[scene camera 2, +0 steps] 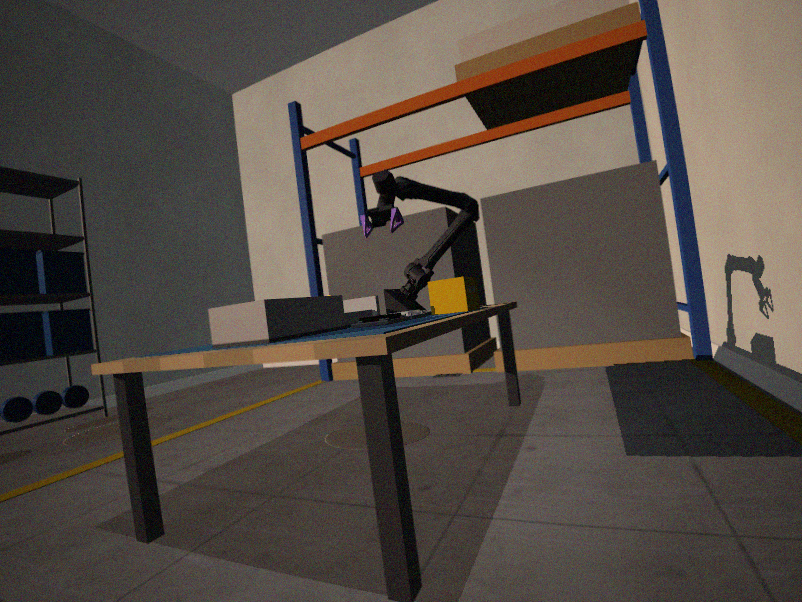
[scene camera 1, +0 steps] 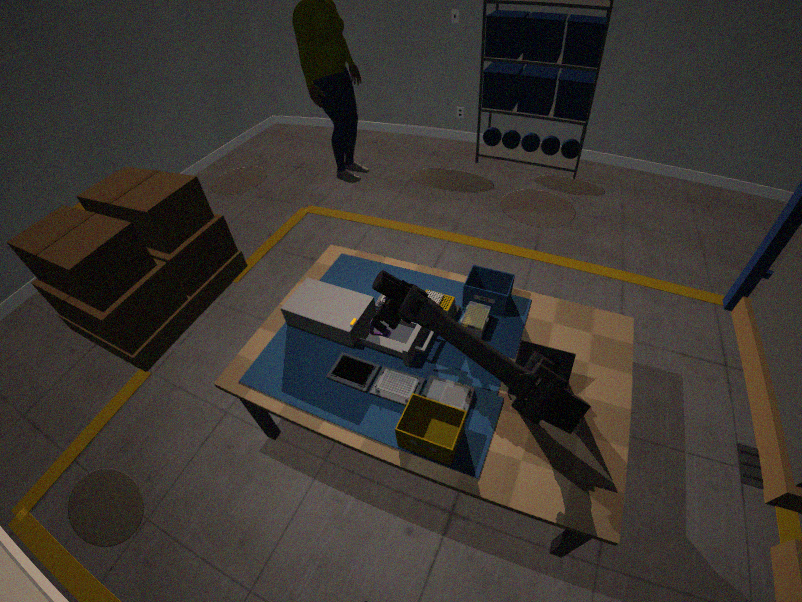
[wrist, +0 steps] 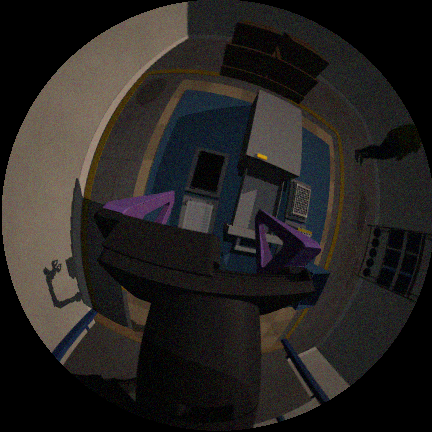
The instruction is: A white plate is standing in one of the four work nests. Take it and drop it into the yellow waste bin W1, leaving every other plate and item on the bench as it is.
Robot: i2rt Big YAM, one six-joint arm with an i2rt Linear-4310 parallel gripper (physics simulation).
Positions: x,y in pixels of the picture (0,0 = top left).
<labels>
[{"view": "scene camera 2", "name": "my gripper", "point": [378,234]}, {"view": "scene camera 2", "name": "grey box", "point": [264,321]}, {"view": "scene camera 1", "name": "my gripper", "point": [378,321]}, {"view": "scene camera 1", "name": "white plate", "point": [393,383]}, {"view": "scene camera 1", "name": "black plate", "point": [348,368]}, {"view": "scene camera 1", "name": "smooth pale plate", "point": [443,392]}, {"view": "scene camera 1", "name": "grey box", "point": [325,310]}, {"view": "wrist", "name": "my gripper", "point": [216,204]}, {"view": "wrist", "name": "white plate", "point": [197,215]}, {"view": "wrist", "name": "black plate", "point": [208,166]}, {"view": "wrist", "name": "grey box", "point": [273,136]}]
</labels>
